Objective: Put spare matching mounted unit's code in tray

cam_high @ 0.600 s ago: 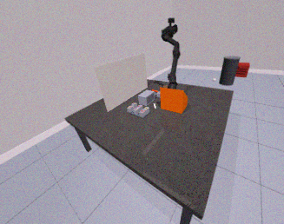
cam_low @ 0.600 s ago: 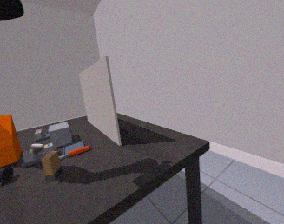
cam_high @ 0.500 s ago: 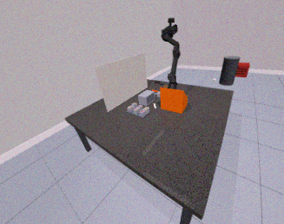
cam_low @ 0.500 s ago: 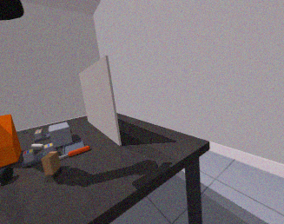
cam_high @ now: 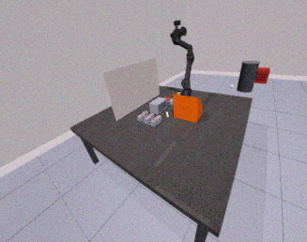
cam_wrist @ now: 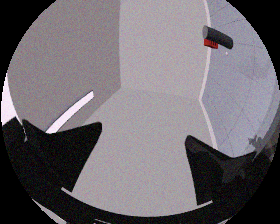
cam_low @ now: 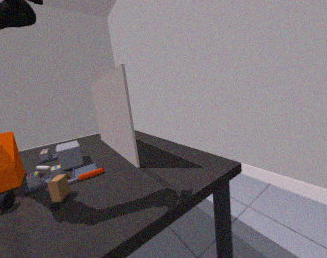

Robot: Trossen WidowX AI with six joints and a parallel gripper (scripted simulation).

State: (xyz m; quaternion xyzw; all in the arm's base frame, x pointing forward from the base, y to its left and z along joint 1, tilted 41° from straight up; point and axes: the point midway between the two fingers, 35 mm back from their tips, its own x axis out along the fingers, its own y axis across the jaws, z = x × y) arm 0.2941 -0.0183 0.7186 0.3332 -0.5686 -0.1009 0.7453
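Now: the grey spare 75 cm to the left of my gripper tip, 65 cm below it and 22 cm behind it. Also, from my gripper tip: grey panel: 54 cm to the left, 47 cm below, 16 cm ahead; grey unit: 64 cm below, 53 cm to the left, 8 cm behind; tan block: 66 cm below, 19 cm to the left, 10 cm behind.
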